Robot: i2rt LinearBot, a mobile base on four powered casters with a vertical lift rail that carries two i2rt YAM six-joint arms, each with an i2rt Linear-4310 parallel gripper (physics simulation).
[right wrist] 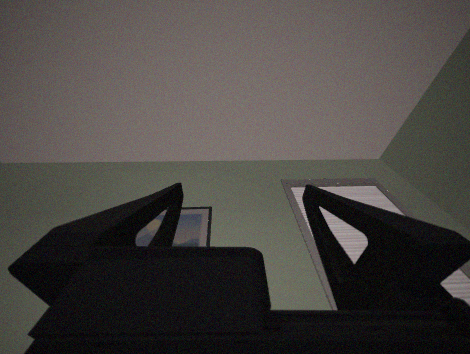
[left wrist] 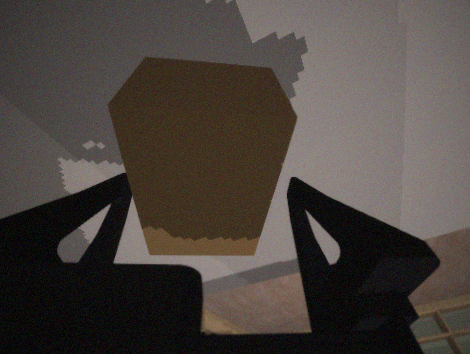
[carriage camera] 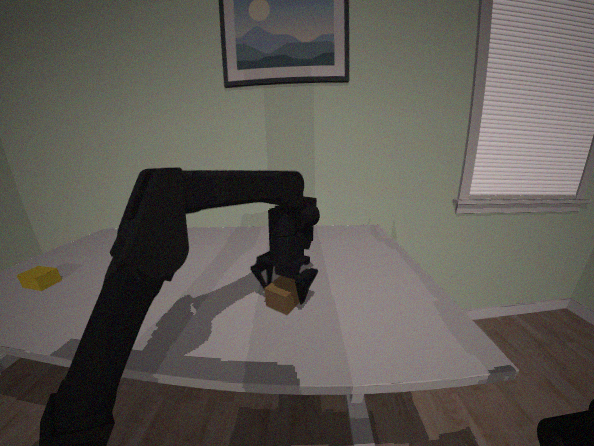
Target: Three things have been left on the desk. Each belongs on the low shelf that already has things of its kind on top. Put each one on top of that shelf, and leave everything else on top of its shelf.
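Frame: origin at the left arm's base, x ahead, y left, z up, level; metres.
Seen in the pictures: left gripper, fingertip midpoint: (left wrist: 210, 183) (carriage camera: 284, 297); right gripper, fingertip midpoint: (right wrist: 243, 190).
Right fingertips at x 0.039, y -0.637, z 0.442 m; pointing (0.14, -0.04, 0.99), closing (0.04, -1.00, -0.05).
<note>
A point is followed by its place in that frame.
An orange-brown block (carriage camera: 282, 296) {z 0.136, x 0.289, y -0.249 m} (left wrist: 202, 155) {z 0.138, x 0.363, y -0.266 m} rests on the desk (carriage camera: 400, 340) {z 0.088, x 0.214, y -0.478 m}. My left gripper (carriage camera: 284, 294) {z 0.107, x 0.323, y -0.248 m} (left wrist: 210, 183) {z 0.107, x 0.323, y -0.248 m} is open, pointing down at the block, with its fingers on either side of the block's near part in the left wrist view. A yellow block (carriage camera: 39, 278) {z 0.126, x 0.311, y 0.496 m} lies on the desk at the far left in the carriage view. My right gripper (right wrist: 243, 190) {z 0.442, x 0.039, y -0.637 m} is open and empty, facing the wall and ceiling, away from the desk. A third desk object and the low shelves cannot be made out.
My left arm (carriage camera: 150, 225) {z 0.355, x 0.115, y -0.140 m} reaches over the left half of the desk and hides part of it. Wooden floor (carriage camera: 540, 340) {z -0.632, x 0.752, y -1.733 m} shows beyond the desk's right edge. A framed picture (carriage camera: 285, 42) {z 0.898, x 0.914, y -0.220 m} and a window with blinds (carriage camera: 535, 100) {z 0.706, x 0.978, y -1.459 m} are on the wall behind.
</note>
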